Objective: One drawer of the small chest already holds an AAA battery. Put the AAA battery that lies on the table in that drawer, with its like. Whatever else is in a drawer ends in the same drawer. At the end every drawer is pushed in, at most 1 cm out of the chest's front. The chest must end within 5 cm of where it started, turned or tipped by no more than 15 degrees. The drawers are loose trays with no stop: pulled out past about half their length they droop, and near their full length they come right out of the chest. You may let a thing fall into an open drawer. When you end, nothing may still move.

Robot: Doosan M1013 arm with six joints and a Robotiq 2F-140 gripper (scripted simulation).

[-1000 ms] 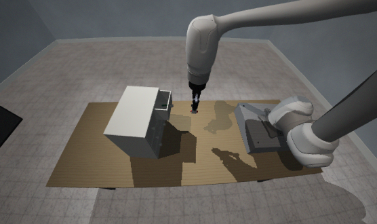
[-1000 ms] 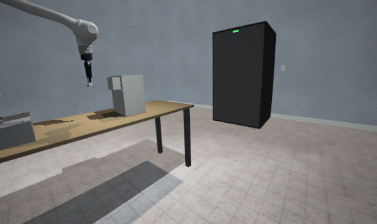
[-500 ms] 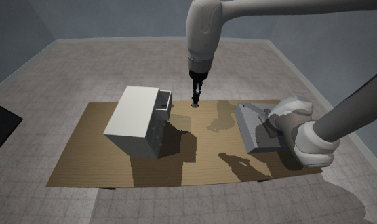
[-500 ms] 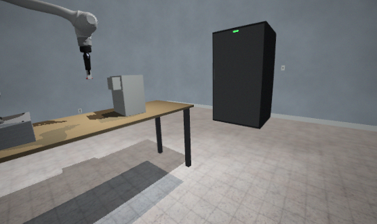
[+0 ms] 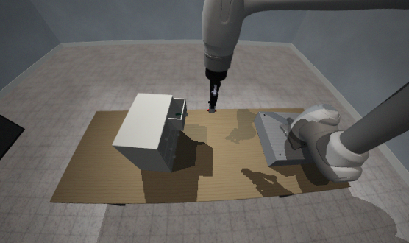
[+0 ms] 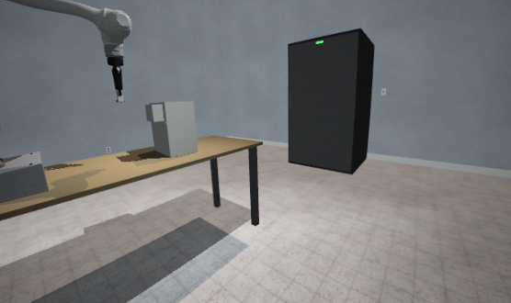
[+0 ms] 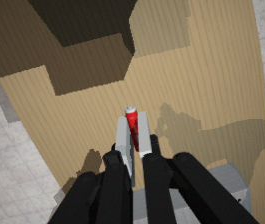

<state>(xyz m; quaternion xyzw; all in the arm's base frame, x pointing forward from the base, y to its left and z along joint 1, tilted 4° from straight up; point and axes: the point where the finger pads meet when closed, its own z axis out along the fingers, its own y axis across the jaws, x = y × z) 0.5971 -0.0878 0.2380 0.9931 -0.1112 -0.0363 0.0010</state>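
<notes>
My hand is 3 cm above the red AAA battery. Round my hand: dark green battery 16 cm ahead, 15 cm below, 9 cm to the right.
</notes>
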